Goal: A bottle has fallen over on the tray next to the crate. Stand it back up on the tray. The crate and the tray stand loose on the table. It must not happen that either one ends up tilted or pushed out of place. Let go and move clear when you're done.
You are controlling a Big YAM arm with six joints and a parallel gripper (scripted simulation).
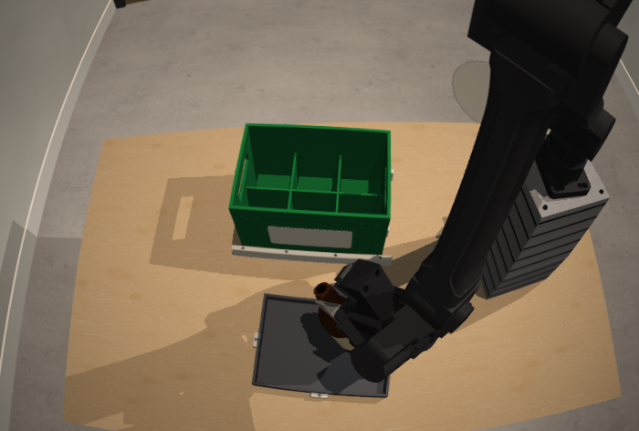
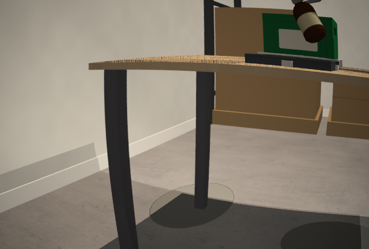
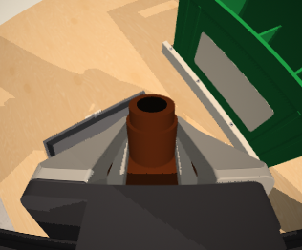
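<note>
Right now my hand is 40 mm above the brown bottle, 20 mm to the right of it and 20 mm past it. Round my hand: dark tray (190 mm below, 40 mm to the left, 10 mm ahead); then green crate (250 mm to the right, 110 mm below).
</note>
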